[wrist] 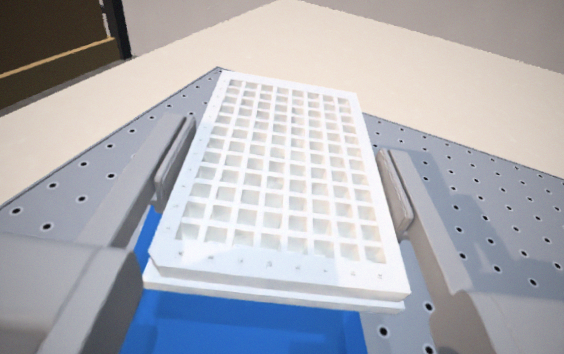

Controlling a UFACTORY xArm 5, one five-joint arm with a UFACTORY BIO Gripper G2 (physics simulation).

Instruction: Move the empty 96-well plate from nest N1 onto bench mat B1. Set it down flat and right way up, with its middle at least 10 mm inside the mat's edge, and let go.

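Note:
What I can see here is a white 96-well plate (pixel 279 200), along with a blue bench mat (pixel 160 314). My own gripper (pixel 287 146) is visible too.

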